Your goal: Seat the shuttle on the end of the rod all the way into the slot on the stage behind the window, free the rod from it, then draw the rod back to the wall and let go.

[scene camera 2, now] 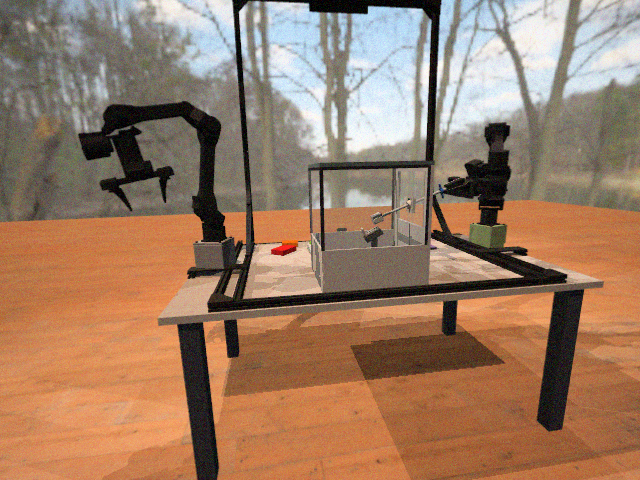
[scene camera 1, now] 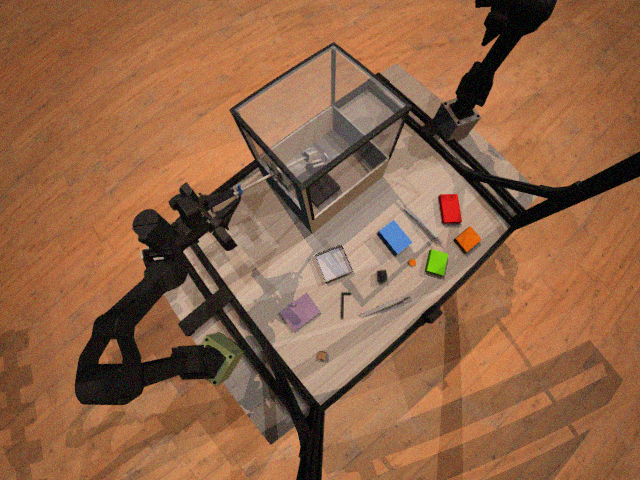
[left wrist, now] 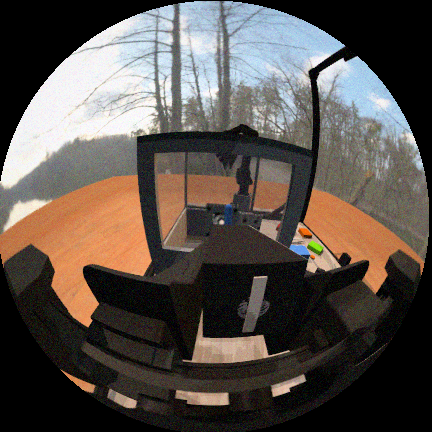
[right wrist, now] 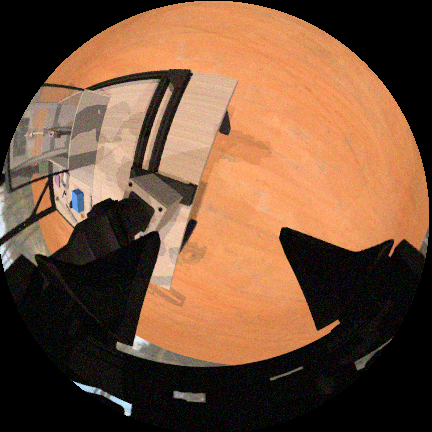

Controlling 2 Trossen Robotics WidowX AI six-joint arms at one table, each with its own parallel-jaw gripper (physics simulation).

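Places are measured from the left arm's base along level axes (x ahead, y left, z up), in centimetres.
Pixels of known places: left gripper, fingertip midpoint: (scene camera 2: 443, 191) (scene camera 1: 236, 194); right gripper, fingertip midpoint: (scene camera 2: 148, 207) (scene camera 1: 485, 40) (left wrist: 227, 168) (right wrist: 221, 235); left arm's base, origin of the base link: (scene camera 2: 488, 224) (scene camera 1: 210, 360); right arm's base, origin of the base link: (scene camera 2: 214, 239) (scene camera 1: 461, 109) (right wrist: 137, 211).
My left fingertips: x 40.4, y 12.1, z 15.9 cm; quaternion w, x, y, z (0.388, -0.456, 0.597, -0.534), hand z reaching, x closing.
Observation:
For each thing: its middle in the pictures, then the offset to it from my left fingertips.
- shuttle, body centre: (scene camera 1: 309, 154) (scene camera 2: 377, 218) dx +20.8, dy -6.8, dz -7.4 cm
- small tray, body centre: (scene camera 1: 333, 263) (right wrist: 64, 177) dx +1.0, dy -26.2, dz -24.6 cm
- purple block, body centre: (scene camera 1: 299, 312) dx -16.9, dy -25.1, dz -24.9 cm
My left gripper (scene camera 1: 223, 200) (scene camera 2: 454, 187) (left wrist: 226, 246), outside the glass case, is shut on the black handle of the rod. The thin pale rod (scene camera 1: 255, 182) (scene camera 2: 395, 209) passes through the port in the case's window wall and slopes down inside. The light grey piece at its end, which looks like the shuttle (scene camera 1: 310, 152) (scene camera 2: 376, 218), is a little above the dark grey stage (scene camera 2: 373, 236), apart from it in scene camera 2. The slot is too small to make out. In the left wrist view the handle hides the rod's end. My right gripper (scene camera 2: 147, 205) (right wrist: 221, 235) is open and empty, high beyond the table.
The case (scene camera 1: 279, 81) (scene camera 2: 374, 268) has light lower walls and a dark top frame. Red (scene camera 1: 450, 208), blue (scene camera 1: 394, 237), orange (scene camera 1: 467, 239) and green (scene camera 1: 437, 262) blocks, a small tray (scene camera 1: 333, 264) and a purple block (scene camera 1: 300, 312) lie on the table. Black rails edge it.

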